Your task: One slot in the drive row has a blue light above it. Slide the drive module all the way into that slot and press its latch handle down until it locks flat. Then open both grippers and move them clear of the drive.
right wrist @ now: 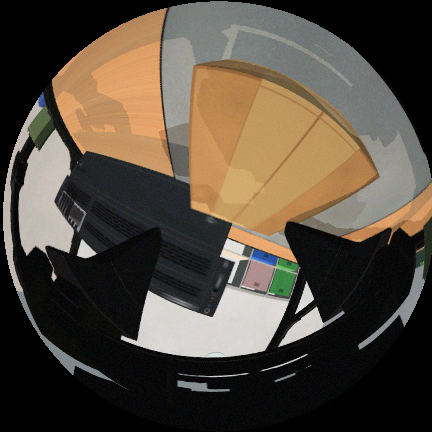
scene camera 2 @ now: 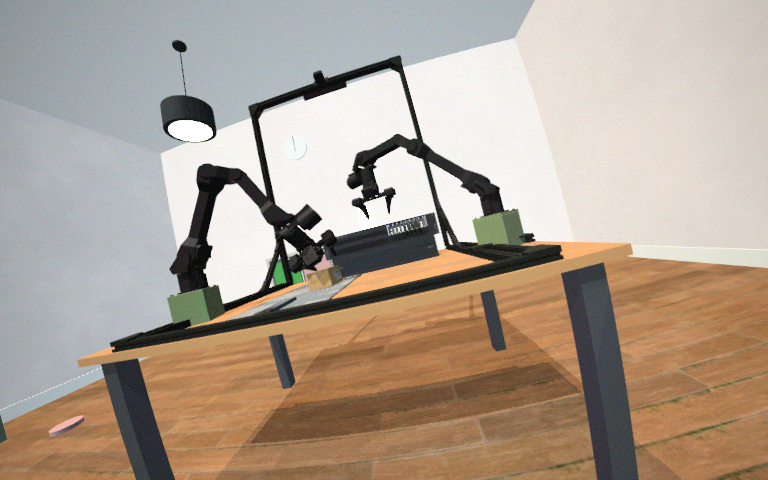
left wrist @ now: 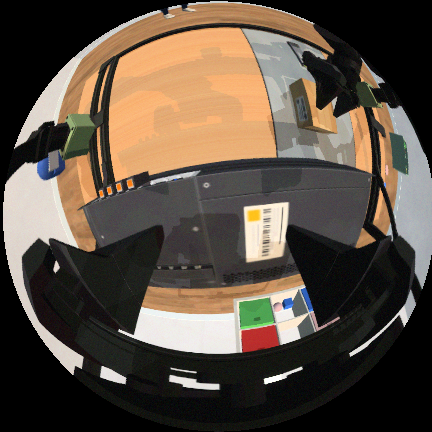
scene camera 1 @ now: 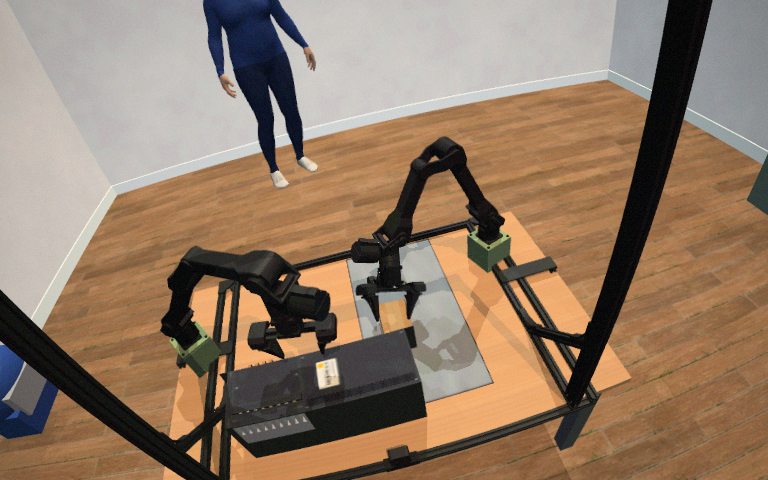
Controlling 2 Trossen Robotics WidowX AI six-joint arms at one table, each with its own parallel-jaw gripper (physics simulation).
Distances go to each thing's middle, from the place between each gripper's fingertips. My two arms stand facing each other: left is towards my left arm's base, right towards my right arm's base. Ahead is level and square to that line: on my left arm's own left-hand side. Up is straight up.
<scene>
The tan cardboard box (scene camera 1: 393, 316) is 2 cm ahead of my right hand, 1 cm to the right of it and 5 cm below it. From my right hand the other things lie so: grey mat (scene camera 1: 449, 362) (7 cm ahead, 6 cm to the right, 8 cm below).
Right now the tan cardboard box is 240 mm to the right of my left hand, 180 mm below it and 140 mm ahead of it. From my left hand the other things lie so: grey mat: 300 mm to the right, 220 mm below, 190 mm ahead.
</scene>
